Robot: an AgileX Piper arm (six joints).
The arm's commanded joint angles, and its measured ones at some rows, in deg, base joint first. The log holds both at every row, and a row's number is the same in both.
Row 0, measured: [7.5, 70.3, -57.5, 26.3, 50.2, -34.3]
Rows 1 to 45, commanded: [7.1, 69.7, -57.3, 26.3, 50.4, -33.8]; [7.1, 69.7, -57.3, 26.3, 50.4, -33.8]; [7.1, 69.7, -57.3, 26.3, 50.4, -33.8]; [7.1, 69.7, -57.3, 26.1, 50.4, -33.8]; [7.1, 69.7, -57.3, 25.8, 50.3, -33.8]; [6.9, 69.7, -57.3, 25.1, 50.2, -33.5]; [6.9, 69.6, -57.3, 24.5, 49.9, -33.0]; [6.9, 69.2, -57.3, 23.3, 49.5, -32.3]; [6.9, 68.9, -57.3, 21.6, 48.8, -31.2]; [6.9, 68.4, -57.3, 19.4, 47.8, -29.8]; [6.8, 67.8, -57.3, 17.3, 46.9, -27.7]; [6.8, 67.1, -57.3, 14.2, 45.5, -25.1]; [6.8, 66.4, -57.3, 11.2, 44.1, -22.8]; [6.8, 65.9, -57.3, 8.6, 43.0, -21.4]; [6.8, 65.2, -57.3, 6.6, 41.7, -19.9]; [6.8, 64.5, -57.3, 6.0, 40.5, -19.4]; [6.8, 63.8, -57.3, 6.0, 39.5, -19.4]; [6.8, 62.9, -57.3, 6.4, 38.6, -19.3]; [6.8, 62.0, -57.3, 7.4, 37.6, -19.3]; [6.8, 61.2, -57.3, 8.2, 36.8, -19.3]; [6.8, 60.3, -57.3, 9.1, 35.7, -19.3]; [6.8, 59.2, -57.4, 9.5, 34.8, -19.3]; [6.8, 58.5, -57.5, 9.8, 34.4, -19.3]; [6.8, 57.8, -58.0, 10.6, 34.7, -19.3]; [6.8, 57.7, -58.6, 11.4, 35.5, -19.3]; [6.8, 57.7, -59.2, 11.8, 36.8, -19.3]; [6.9, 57.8, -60.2, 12.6, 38.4, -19.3]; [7.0, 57.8, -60.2, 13.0, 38.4, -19.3]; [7.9, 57.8, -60.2, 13.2, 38.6, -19.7]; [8.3, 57.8, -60.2, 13.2, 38.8, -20.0]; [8.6, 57.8, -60.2, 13.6, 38.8, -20.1]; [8.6, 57.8, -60.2, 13.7, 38.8, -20.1]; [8.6, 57.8, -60.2, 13.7, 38.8, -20.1]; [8.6, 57.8, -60.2, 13.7, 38.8, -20.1]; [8.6, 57.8, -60.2, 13.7, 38.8, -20.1]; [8.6, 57.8, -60.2, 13.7, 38.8, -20.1]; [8.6, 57.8, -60.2, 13.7, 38.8, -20.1]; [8.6, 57.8, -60.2, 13.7, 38.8, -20.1]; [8.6, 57.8, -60.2, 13.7, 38.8, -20.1]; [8.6, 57.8, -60.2, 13.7, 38.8, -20.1]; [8.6, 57.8, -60.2, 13.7, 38.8, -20.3]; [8.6, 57.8, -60.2, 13.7, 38.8, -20.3]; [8.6, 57.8, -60.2, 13.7, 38.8, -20.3]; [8.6, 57.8, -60.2, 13.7, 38.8, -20.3]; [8.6, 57.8, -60.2, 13.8, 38.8, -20.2]
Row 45, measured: [8.5, 58.1, -59.8, 13.8, 39.4, -19.9]
